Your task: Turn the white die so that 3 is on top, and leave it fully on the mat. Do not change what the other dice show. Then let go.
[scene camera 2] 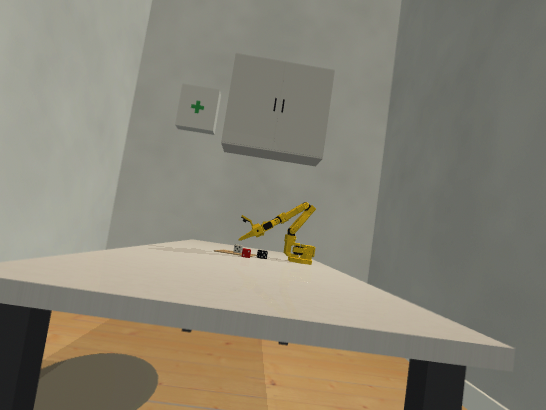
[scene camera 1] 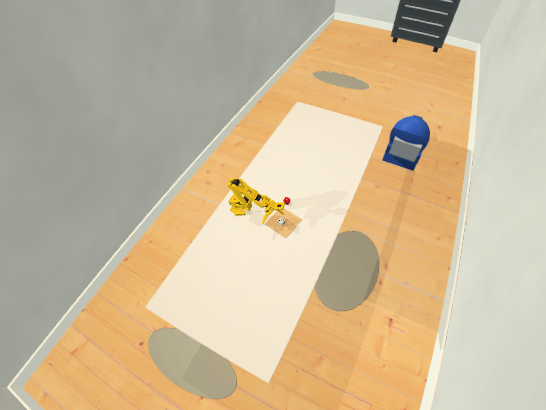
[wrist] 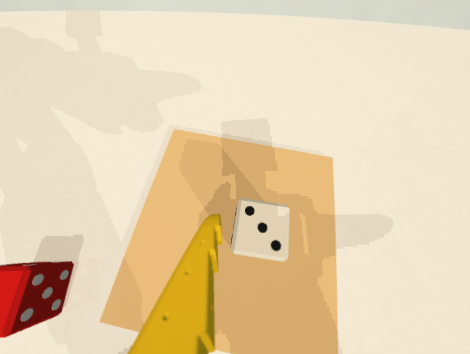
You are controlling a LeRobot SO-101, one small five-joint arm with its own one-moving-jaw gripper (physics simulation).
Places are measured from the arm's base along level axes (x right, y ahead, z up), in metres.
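Pixels of known places: end effector, tool point: [scene camera 2: 239, 239] [scene camera 1: 283, 214] [wrist: 221, 224]; arm's base, origin of the base link: [scene camera 2: 294, 261] [scene camera 1: 243, 209].
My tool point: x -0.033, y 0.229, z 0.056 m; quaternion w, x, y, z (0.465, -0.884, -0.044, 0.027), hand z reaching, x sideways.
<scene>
For each thing: its middle in the pictures, then the offset to it from my tool point. Level surfaces: height alone.
- white die, body centre: [wrist: 257, 229] [scene camera 2: 238, 248] [scene camera 1: 281, 221] dx +0.021, dy +0.001, dz -0.037 m
- orange-brown mat, body centre: [wrist: 237, 225] [scene camera 2: 236, 253] [scene camera 1: 283, 221] dx +0.009, dy +0.005, dz -0.054 m
- red die, body centre: [wrist: 21, 292] [scene camera 2: 246, 253] [scene camera 1: 286, 200] dx -0.114, dy -0.034, dz -0.041 m
- black die, body centre: [scene camera 2: 262, 254] dx -0.050, dy -0.093, dz -0.041 m
- long pale table, its level: dz -0.056 m
The white die [scene camera 1: 281, 221] [scene camera 2: 237, 248] [wrist: 261, 230] lies flat on the orange-brown mat [scene camera 1: 295, 220] [scene camera 2: 220, 251] [wrist: 150, 225], inside its edges. Its upper face shows 3 in the wrist view. My gripper [scene camera 1: 274, 213] [scene camera 2: 241, 228] is fully open and holds nothing. It is above the mat, apart from the die. In the wrist view one notched jaw [wrist: 190, 280] shows left of the die; the moving jaw is out of that picture. The red die [scene camera 1: 286, 200] [scene camera 2: 246, 253] [wrist: 37, 295] sits beside the mat. A black die [scene camera 2: 262, 254] is nearer the arm's base.
All this stands on a long pale table [scene camera 1: 225, 280] [scene camera 2: 200, 285]. The yellow arm's base [scene camera 1: 238, 206] [scene camera 2: 300, 254] is near one long edge. Blue furniture [scene camera 1: 407, 142] stands on the floor beyond the opposite edge.
</scene>
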